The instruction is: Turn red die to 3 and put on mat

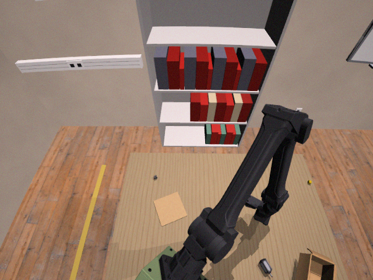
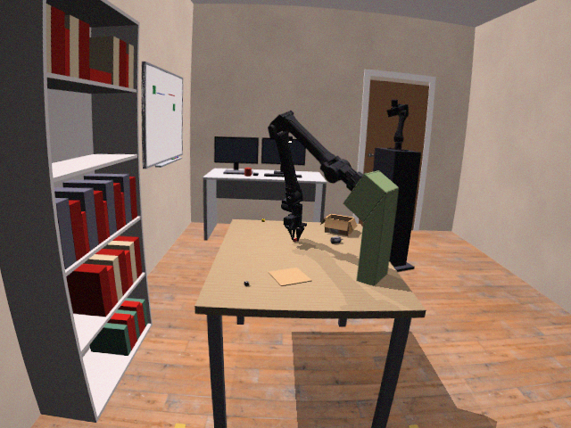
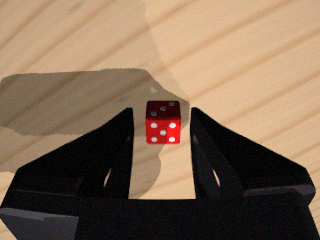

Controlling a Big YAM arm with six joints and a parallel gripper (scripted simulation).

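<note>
My hand is 10 mm above the red die. Round my hand: yellow die (400 mm to the right, 50 mm ahead, 10 mm below); then cardboard box (330 mm behind, 90 mm to the right, 30 mm above); then dark object (220 mm behind, 80 mm to the left).
</note>
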